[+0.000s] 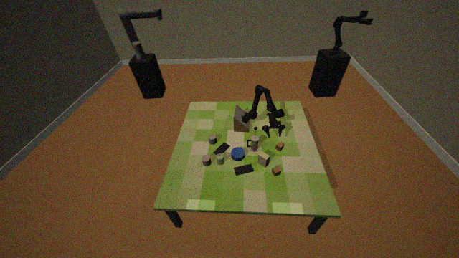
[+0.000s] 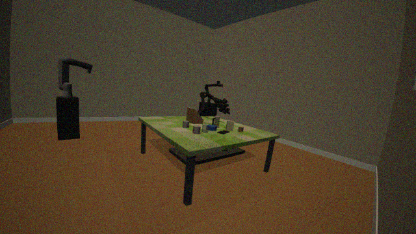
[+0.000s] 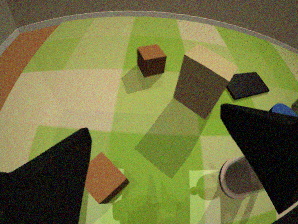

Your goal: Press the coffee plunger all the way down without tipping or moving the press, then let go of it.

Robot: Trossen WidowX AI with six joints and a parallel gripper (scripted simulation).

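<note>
Right now the coffee press is 40 mm behind my gripper tip, 170 mm to the right of it and 40 mm below it. Also, from my gripper tip: blue disc (30 mm ahead, 310 mm to the right, 140 mm below); then tan box (130 mm ahead, 110 mm to the right, 110 mm below).
</note>
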